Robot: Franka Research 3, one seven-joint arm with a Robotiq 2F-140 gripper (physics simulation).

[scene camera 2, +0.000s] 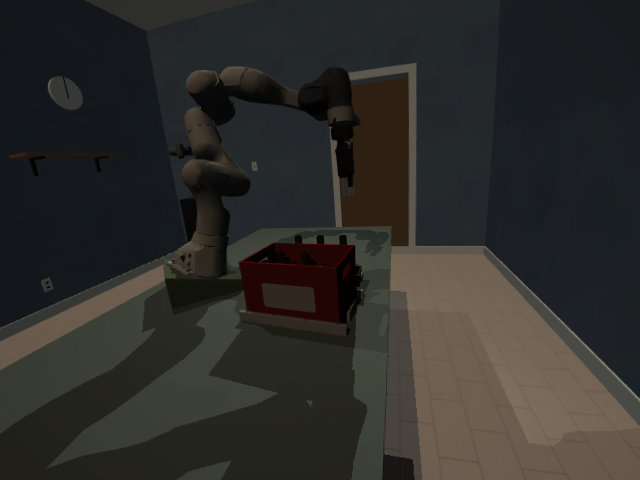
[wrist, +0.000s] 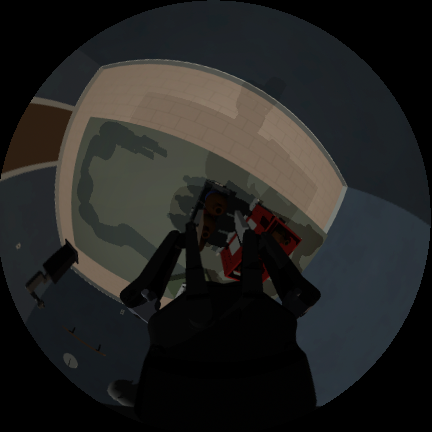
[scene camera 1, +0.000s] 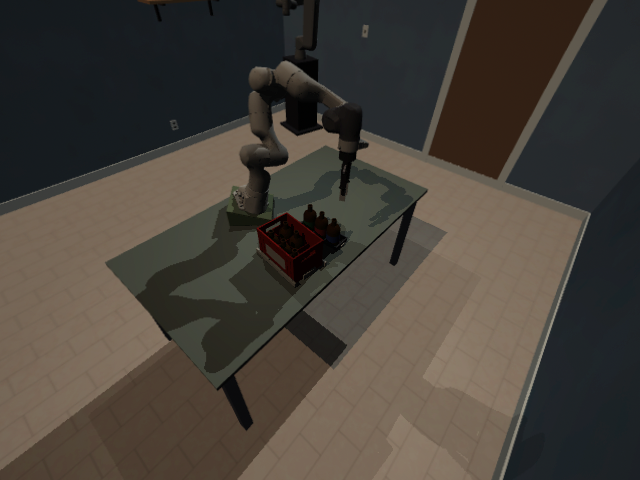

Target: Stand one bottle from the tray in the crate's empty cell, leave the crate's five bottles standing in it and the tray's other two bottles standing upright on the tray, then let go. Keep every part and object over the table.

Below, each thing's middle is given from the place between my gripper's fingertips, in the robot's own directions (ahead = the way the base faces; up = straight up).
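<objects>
There is the pale base strip [scene camera 2: 310,325], and counting from my hand it is 380 mm to the right of it, 30 mm behind it and 280 mm below it.
</objects>
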